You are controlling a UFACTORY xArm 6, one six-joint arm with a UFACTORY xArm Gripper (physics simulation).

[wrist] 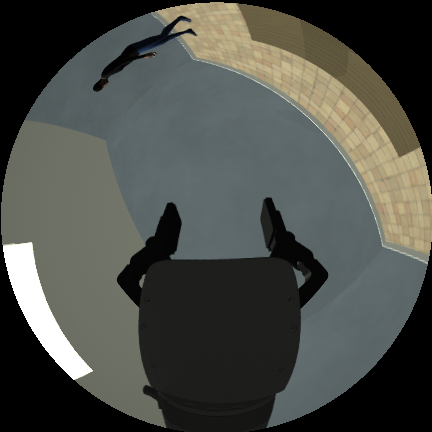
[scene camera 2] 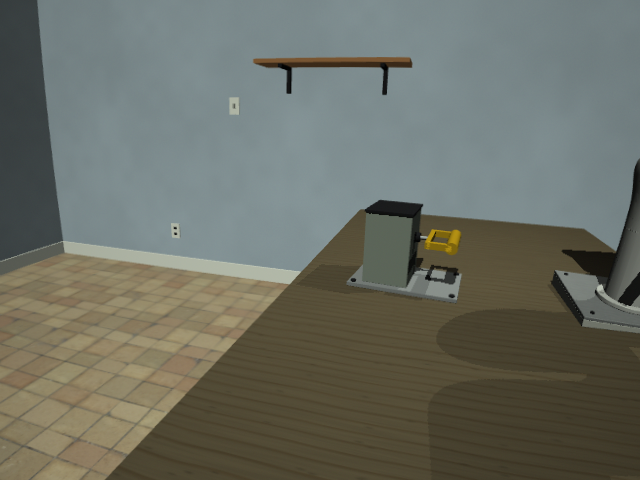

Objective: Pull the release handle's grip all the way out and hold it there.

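The release handle is a yellow frame with a thick round grip (scene camera 2: 453, 241) at its outer end. It sticks out on a short thin rod from the right side of a grey-green box (scene camera 2: 388, 250) with a black top, in scene camera 2. The box stands on a light grey base plate (scene camera 2: 430, 291) on the table. My gripper (wrist: 219, 209) is open in the wrist view, with nothing between its fingers. It faces the blue wall. The gripper does not show in scene camera 2, and the handle does not show in the wrist view.
The wooden table (scene camera 2: 320, 361) carries the box and, at the right, the arm's base plate (scene camera 2: 578, 299). The lower arm (scene camera 2: 628, 248) rises from it at the right edge. A wall shelf (scene camera 2: 333, 62) hangs behind. A person (wrist: 132, 51) shows at the wrist view's upper left.
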